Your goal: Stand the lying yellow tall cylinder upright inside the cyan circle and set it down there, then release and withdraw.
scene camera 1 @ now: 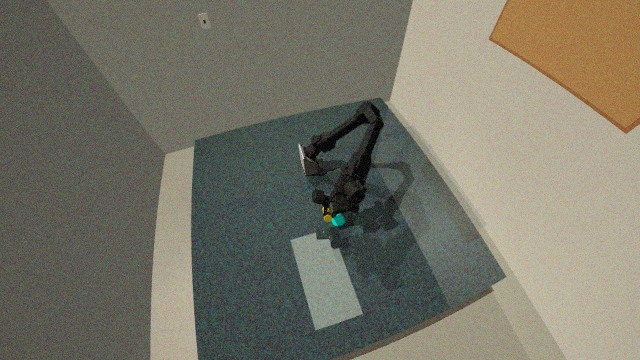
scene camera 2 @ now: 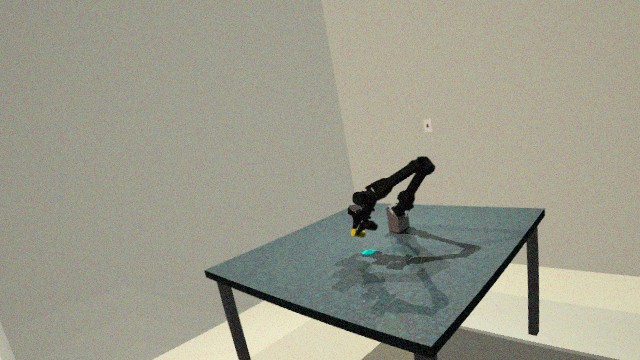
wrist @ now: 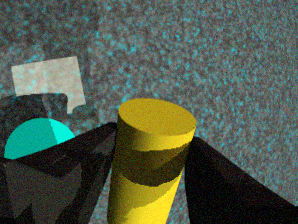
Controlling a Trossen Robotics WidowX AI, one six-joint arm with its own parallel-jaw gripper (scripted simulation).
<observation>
my gripper: holds a yellow tall cylinder
</observation>
